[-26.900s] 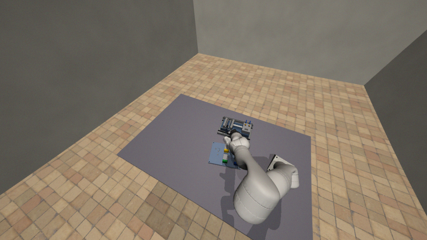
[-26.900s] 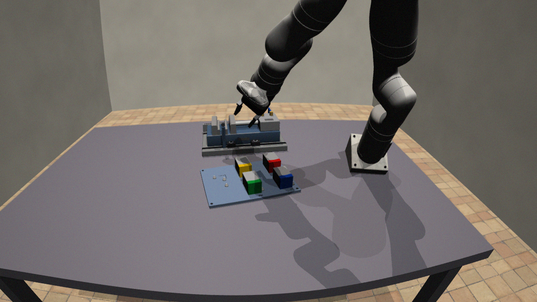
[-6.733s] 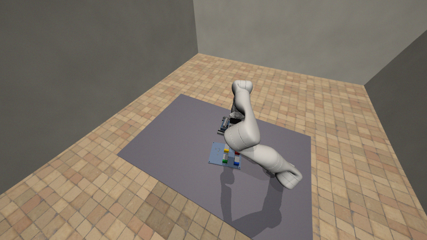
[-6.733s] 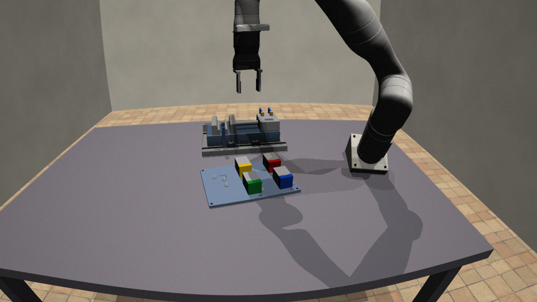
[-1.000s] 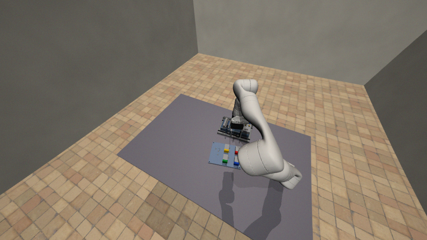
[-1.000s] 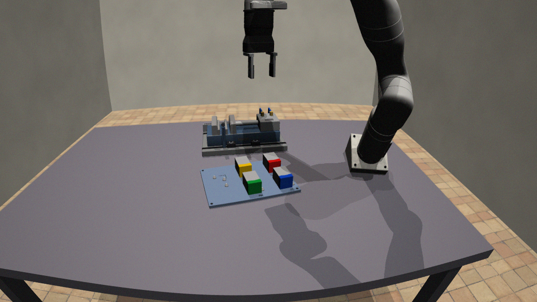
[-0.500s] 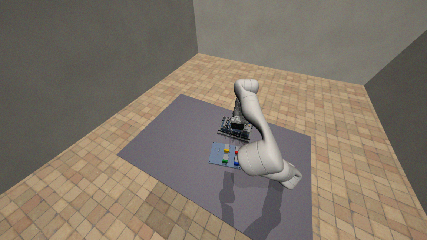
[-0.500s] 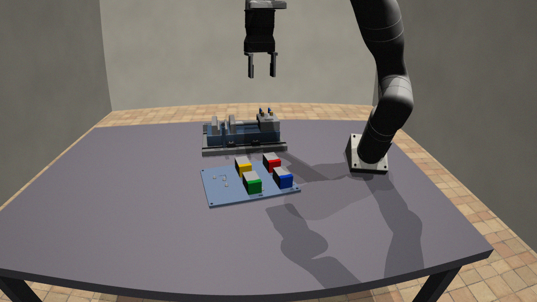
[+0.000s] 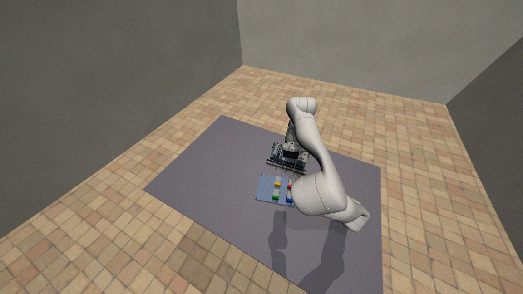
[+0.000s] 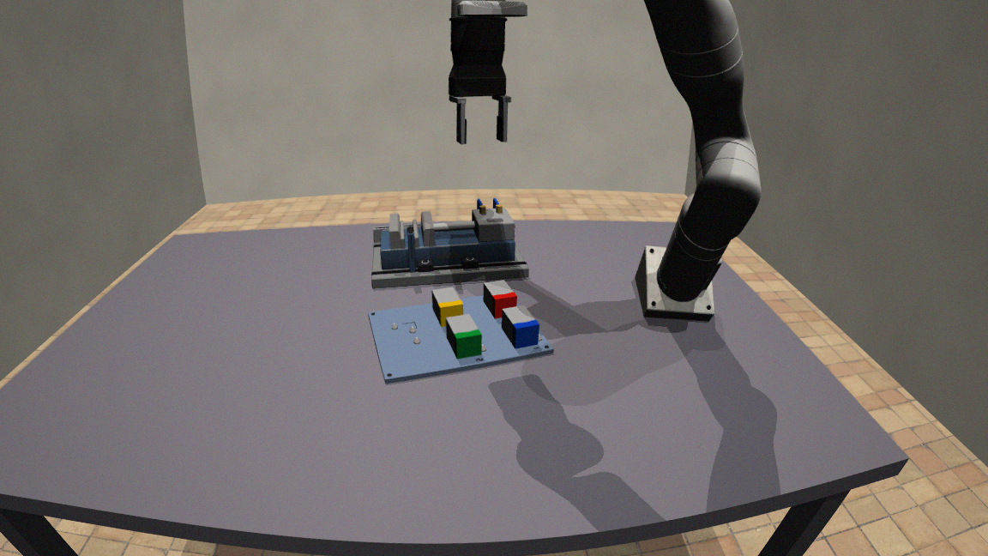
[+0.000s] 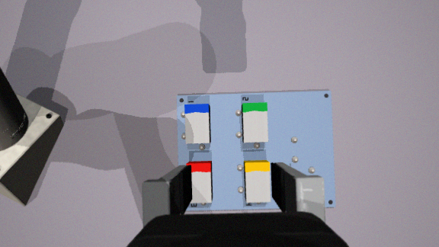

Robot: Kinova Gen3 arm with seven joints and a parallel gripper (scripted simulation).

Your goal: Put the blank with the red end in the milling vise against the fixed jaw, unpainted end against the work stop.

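The red-ended blank is 40 mm behind my hand, 50 mm to the right of it and 300 mm below it. Also, from my hand: blue-ended blank (60 mm behind, 30 mm to the left, 300 mm below); green-ended blank (30 mm ahead, 50 mm to the left, 300 mm below); yellow-ended blank (50 mm ahead, 30 mm to the right, 300 mm below).
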